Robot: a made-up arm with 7 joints. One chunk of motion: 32 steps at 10 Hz.
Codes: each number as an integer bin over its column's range. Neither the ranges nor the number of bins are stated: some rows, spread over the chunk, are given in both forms.
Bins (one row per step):
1: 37 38 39 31 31 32
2: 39 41 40 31 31 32
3: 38 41 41 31 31 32
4: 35 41 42 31 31 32
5: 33 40 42 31 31 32
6: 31 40 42 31 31 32
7: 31 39 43 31 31 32
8: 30 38 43 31 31 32
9: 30 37 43 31 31 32
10: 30 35 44 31 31 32
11: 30 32 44 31 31 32
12: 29 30 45 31 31 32
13: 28 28 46 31 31 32
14: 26 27 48 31 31 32
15: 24 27 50 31 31 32
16: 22 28 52 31 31 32
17: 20 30 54 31 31 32
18: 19 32 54 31 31 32
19: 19 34 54 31 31 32
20: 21 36 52 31 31 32
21: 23 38 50 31 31 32
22: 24 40 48 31 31 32
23: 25 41 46 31 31 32
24: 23 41 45 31 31 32
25: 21 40 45 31 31 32
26: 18 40 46 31 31 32
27: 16 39 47 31 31 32
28: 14 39 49 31 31 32
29: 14 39 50 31 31 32
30: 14 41 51 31 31 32
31: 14 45 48 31 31 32
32: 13 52 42 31 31 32
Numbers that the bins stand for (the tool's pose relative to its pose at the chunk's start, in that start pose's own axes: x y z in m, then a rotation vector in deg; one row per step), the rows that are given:
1: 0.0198 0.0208 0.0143 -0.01 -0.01 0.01
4: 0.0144 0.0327 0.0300 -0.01 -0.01 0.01
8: 0.0010 0.0208 0.0352 -0.01 -0.01 0.01
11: 0.0010 -0.0030 0.0405 -0.01 -0.01 0.01
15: -0.0152 -0.0229 0.0719 -0.01 -0.01 0.01
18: -0.0287 -0.0030 0.0929 -0.01 -0.01 0.01
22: -0.0152 0.0287 0.0614 -0.01 -0.01 0.01
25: -0.0233 0.0287 0.0457 -0.01 -0.01 0.01
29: -0.0422 0.0248 0.0719 -0.01 -0.01 0.01
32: -0.0449 0.0763 0.0300 -0.01 -0.01 0.01
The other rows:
2: 0.0252 0.0327 0.0195 -0.01 -0.01 0.01
3: 0.0225 0.0327 0.0248 -0.01 -0.01 0.01
5: 0.0090 0.0287 0.0300 -0.01 -0.01 0.01
6: 0.0037 0.0287 0.0300 -0.01 -0.01 0.01
7: 0.0037 0.0248 0.0352 -0.01 -0.01 0.01
9: 0.0010 0.0168 0.0352 -0.01 -0.01 0.01
10: 0.0010 0.0089 0.0405 -0.01 -0.01 0.01
12: -0.0017 -0.0110 0.0457 -0.01 -0.01 0.01
13: -0.0044 -0.0189 0.0510 -0.01 -0.01 0.01
14: -0.0098 -0.0229 0.0614 -0.01 -0.01 0.01
16: -0.0206 -0.0189 0.0824 -0.01 -0.01 0.01
17: -0.0260 -0.0110 0.0929 -0.01 -0.01 0.01
19: -0.0287 0.0049 0.0929 -0.01 -0.01 0.01
20: -0.0233 0.0129 0.0824 -0.01 -0.01 0.01
21: -0.0179 0.0208 0.0719 -0.01 -0.01 0.01
23: -0.0125 0.0327 0.0510 -0.01 -0.01 0.01
24: -0.0179 0.0327 0.0457 -0.01 -0.01 0.01
26: -0.0314 0.0287 0.0510 -0.01 -0.01 0.01
27: -0.0368 0.0248 0.0562 -0.01 -0.01 0.01
28: -0.0422 0.0248 0.0667 -0.01 -0.01 0.01
30: -0.0422 0.0327 0.0771 -0.01 -0.01 0.01
31: -0.0422 0.0486 0.0614 -0.01 -0.01 0.01

